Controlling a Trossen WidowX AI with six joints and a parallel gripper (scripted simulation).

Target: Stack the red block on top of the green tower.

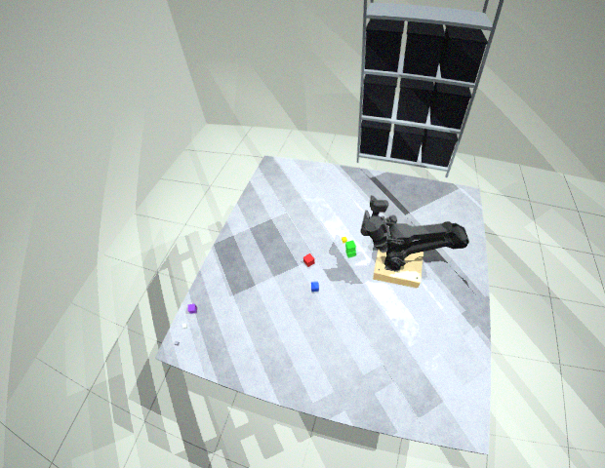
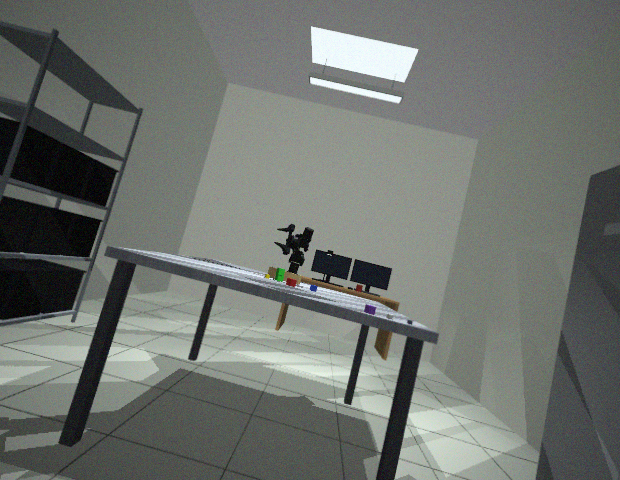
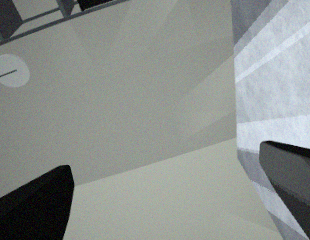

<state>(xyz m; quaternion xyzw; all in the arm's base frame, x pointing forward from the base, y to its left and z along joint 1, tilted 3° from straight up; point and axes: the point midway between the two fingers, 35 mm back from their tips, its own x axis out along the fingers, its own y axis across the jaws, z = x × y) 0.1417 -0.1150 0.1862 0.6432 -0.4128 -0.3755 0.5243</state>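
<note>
My gripper tip is now 24 cm above the red block, 22 cm short of it and 18 cm to the right of it. Also, from my gripper tip: yellow block 24 cm below, 9 cm ahead, 3 cm to the left; then purple block 63 cm ahead, 55 cm to the left, 24 cm below; then blue block 30 cm to the left, 24 cm below, 16 cm ahead.
</note>
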